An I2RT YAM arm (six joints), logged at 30 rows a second.
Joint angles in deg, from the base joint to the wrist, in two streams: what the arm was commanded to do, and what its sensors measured. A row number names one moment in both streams.
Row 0, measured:
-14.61, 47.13, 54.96, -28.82, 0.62, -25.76
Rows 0 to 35, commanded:
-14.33, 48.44, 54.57, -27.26, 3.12, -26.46
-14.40, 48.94, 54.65, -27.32, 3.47, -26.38
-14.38, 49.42, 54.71, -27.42, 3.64, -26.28
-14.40, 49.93, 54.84, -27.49, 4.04, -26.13
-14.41, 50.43, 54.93, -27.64, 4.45, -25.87
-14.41, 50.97, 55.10, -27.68, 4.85, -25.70
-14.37, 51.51, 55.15, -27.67, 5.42, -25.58
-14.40, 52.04, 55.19, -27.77, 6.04, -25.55
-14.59, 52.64, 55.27, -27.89, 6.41, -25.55
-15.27, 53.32, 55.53, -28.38, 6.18, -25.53
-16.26, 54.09, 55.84, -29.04, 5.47, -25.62
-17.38, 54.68, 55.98, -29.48, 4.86, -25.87
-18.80, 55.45, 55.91, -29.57, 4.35, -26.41
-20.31, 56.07, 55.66, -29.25, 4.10, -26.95
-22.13, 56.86, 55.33, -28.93, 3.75, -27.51
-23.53, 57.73, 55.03, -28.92, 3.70, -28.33
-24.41, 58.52, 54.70, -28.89, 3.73, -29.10
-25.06, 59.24, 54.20, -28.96, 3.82, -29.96
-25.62, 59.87, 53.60, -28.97, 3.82, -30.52
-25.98, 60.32, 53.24, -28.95, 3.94, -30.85
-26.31, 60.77, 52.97, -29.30, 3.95, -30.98
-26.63, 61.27, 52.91, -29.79, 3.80, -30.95
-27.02, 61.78, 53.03, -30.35, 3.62, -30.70
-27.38, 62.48, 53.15, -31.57, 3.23, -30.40
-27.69, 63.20, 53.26, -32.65, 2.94, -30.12
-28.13, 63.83, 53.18, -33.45, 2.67, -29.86
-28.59, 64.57, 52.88, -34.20, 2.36, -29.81
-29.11, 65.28, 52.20, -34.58, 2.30, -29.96
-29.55, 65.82, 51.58, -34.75, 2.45, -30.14
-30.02, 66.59, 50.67, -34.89, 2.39, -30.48
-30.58, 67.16, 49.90, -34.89, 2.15, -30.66
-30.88, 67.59, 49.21, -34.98, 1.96, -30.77
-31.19, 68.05, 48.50, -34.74, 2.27, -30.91
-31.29, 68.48, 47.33, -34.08, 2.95, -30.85
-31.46, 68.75, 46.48, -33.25, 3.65, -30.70
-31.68, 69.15, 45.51, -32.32, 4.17, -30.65
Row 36, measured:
-31.22, 68.53, 47.24, -31.79, 3.40, -30.06
